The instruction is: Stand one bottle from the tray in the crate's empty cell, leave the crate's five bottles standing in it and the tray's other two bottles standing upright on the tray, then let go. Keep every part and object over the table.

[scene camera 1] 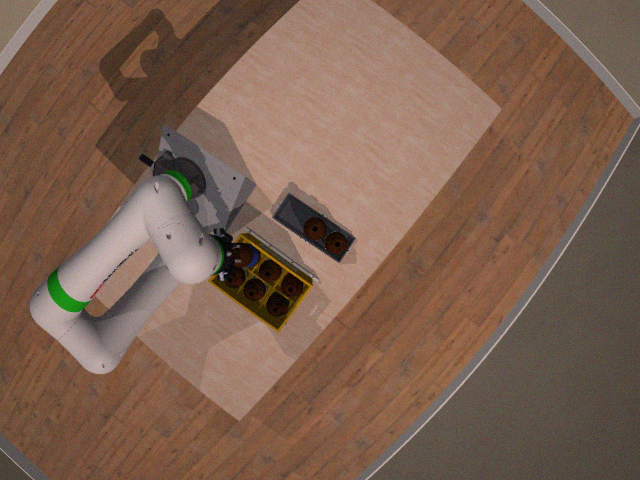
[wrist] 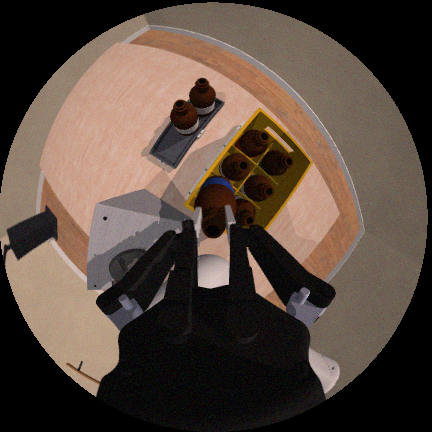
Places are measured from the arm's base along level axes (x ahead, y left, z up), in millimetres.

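Pixels of known places: gripper, fingertip midpoint: (scene camera 1: 236,253) (wrist: 213,214); arm's base at its link origin: (scene camera 1: 188,176) (wrist: 130,264).
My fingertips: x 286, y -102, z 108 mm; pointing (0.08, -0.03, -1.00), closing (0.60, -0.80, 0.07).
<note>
For each thing: its top centre in the pictures, then the offset to it from my fingertips. "spot": a spot on its surface instead.
- brown bottle with a blue band, top centre: (wrist: 219,218) (scene camera 1: 235,257) dx +8, dy -2, dz +35 mm
- yellow crate at a spot on its surface: (wrist: 287,200) (scene camera 1: 245,308) spot: dx +104, dy -145, dz -78 mm
- held bottle at its top centre: (wrist: 249,220) (scene camera 1: 229,280) dx +14, dy -97, dz -91 mm
- dark tray at a spot on its surface: (wrist: 172,145) (scene camera 1: 294,215) spot: dx +71, dy +183, dz -249 mm
My gripper (scene camera 1: 232,255) (wrist: 213,214) is shut on the neck of a brown bottle with a blue band (scene camera 1: 241,254) (wrist: 216,197). The held bottle is at the corner cell of the yellow crate (scene camera 1: 245,304) (wrist: 287,200), on the side facing the tray; its base is hidden, so its depth in the cell cannot be told. Several other brown bottles stand in the crate's other cells; the one beside the held bottle (wrist: 245,212) is partly covered by a finger. Two brown bottles with white bands (scene camera 1: 314,228) (wrist: 184,118) stand upright on the dark tray (scene camera 1: 290,209) (wrist: 172,145).
The grey robot base plate (scene camera 1: 227,180) (wrist: 135,215) lies close to the crate's corner and the tray's near end. The tray lies a short gap from the crate's long side. The arm reaches in over the table's left edge in the scene view.
</note>
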